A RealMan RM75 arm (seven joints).
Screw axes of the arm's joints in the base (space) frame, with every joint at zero. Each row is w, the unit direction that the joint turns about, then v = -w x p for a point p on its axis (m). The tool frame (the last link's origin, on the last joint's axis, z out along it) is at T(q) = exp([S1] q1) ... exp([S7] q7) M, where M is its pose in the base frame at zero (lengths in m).
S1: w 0 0 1 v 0.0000 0.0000 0.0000
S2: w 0 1 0 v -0.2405 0.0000 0.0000
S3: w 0 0 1 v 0.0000 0.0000 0.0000
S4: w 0 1 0 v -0.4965 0.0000 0.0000
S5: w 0 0 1 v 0.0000 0.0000 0.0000
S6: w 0 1 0 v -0.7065 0.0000 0.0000
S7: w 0 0 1 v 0.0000 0.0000 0.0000
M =
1 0 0 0.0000
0 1 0 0.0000
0 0 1 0.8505
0 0 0 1
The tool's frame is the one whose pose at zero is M.
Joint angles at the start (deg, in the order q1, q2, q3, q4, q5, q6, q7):
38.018 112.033 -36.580 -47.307 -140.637 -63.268 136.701
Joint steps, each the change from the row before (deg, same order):
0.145 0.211 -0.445 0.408 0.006 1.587 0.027
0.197 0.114 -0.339 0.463 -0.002 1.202 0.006
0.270 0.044 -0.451 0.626 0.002 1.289 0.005
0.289 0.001 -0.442 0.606 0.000 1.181 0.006
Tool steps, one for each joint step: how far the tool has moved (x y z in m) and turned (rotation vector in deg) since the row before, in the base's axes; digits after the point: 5 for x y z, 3 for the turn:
0.00015 0.00244 -0.00186 0.732 -0.496 -0.037
-0.00009 0.00208 -0.00165 0.472 -0.356 -0.014
-0.00022 0.00243 -0.00183 0.406 -0.434 0.008
-0.00040 0.00241 -0.00153 0.355 -0.436 0.042

